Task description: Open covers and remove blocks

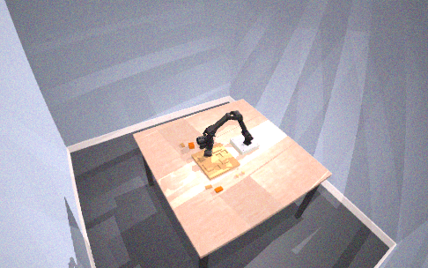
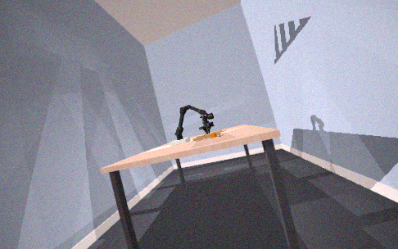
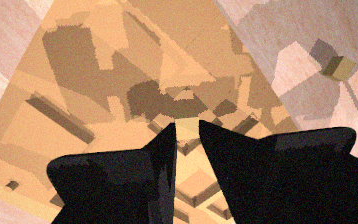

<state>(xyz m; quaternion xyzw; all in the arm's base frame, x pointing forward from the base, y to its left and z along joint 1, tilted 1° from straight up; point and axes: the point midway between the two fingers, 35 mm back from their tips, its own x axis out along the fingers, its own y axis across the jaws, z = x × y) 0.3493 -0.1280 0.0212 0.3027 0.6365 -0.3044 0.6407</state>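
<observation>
Now: gripper tip 60 mm to the right of the tan puzzle board, 10 mm past it and 10 mm above it. From my gripper tip the other things lie so: orange bit: 300 mm to the left, 180 mm ahead, 20 mm below.
</observation>
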